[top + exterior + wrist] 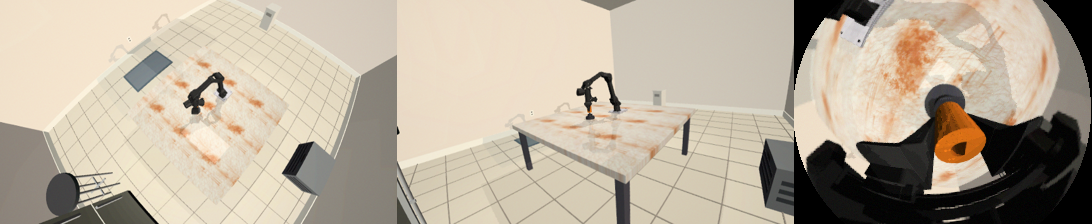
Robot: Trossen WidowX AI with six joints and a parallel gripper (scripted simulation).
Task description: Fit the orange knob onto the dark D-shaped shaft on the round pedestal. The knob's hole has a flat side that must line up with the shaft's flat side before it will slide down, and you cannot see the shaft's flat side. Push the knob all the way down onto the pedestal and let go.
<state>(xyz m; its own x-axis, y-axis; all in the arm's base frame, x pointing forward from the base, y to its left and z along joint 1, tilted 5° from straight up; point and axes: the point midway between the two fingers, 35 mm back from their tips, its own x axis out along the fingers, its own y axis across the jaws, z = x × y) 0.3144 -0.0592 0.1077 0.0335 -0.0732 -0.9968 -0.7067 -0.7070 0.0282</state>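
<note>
My gripper tip is now 2 cm below the orange knob. Also, from my gripper tip: dark round pedestal (4 cm below).
</note>
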